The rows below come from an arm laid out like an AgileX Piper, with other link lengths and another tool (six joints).
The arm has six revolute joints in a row. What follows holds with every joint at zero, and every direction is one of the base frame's. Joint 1 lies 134.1 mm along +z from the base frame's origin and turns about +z. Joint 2 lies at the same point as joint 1 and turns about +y. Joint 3 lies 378.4 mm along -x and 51.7 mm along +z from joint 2 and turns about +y. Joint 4 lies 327.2 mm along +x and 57.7 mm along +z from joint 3 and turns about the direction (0.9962, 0, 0.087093). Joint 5 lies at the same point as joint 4 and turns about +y. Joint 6 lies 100.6 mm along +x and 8.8 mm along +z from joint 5 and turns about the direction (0.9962, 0, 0.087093). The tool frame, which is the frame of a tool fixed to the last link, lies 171.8 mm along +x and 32 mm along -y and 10 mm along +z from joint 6; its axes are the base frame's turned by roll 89.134, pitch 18.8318 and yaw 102.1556 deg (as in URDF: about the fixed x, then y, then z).
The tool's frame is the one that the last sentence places.
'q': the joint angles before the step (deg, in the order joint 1, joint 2, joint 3, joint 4, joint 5, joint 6). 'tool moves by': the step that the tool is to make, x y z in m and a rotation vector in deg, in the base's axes. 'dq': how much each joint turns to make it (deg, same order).
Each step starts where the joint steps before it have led.
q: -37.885 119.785 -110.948 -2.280 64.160 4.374
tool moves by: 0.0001 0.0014 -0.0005 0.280 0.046 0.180
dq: 0.001 0.003 -0.002 0.276 0.200 -0.221
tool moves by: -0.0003 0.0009 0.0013 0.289 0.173 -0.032
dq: 0.004 0.131 -0.550 0.122 0.734 0.003
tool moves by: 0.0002 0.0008 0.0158 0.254 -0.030 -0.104
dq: -0.005 0.236 -3.195 0.224 3.092 -0.005
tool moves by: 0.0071 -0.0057 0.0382 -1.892 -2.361 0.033
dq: 0.000 -0.003 -5.722 0.000 2.698 -0.121
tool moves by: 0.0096 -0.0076 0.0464 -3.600 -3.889 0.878
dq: 0.003 -0.627 -5.166 -0.002 0.485 -0.998
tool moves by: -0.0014 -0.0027 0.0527 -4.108 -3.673 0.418
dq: -0.001 -2.124 -3.405 -0.641 0.085 -0.681
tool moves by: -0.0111 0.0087 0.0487 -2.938 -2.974 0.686
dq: 0.003 -3.623 -0.803 0.025 0.242 -0.860
